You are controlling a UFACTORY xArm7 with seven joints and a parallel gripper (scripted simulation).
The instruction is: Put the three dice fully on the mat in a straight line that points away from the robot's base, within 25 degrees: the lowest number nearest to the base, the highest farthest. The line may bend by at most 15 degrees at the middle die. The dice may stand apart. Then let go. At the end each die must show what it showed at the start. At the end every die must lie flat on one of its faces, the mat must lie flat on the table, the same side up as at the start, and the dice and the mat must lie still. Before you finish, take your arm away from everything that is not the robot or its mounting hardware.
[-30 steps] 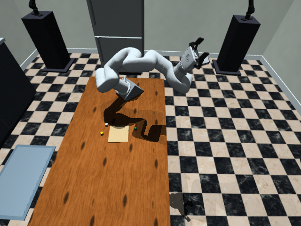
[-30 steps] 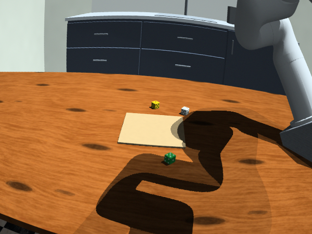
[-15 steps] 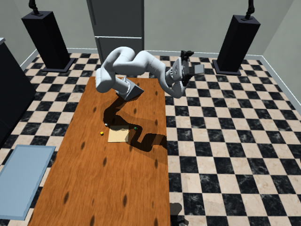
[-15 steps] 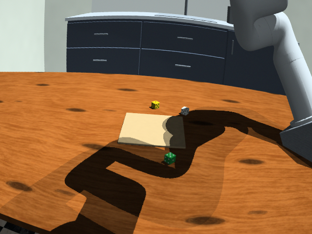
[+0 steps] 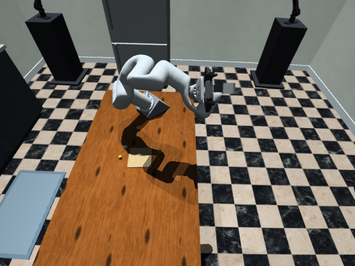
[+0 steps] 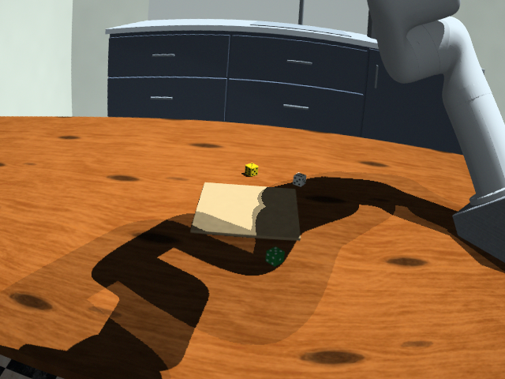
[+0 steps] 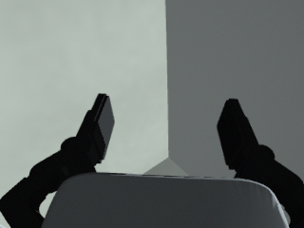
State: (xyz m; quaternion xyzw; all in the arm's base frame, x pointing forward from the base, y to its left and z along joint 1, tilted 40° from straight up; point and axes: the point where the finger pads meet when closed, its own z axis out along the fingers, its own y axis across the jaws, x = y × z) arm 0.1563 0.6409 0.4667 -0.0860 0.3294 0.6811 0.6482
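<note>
Now: hand 7 cm past the yellow die, 46 cm to the left of it and 59 cm above it. Round my hand: white die (15 cm behind, 45 cm to the right, 59 cm below); then tan mat (8 cm behind, 34 cm to the right, 60 cm below); then green die (13 cm behind, 23 cm to the right, 59 cm below).
</note>
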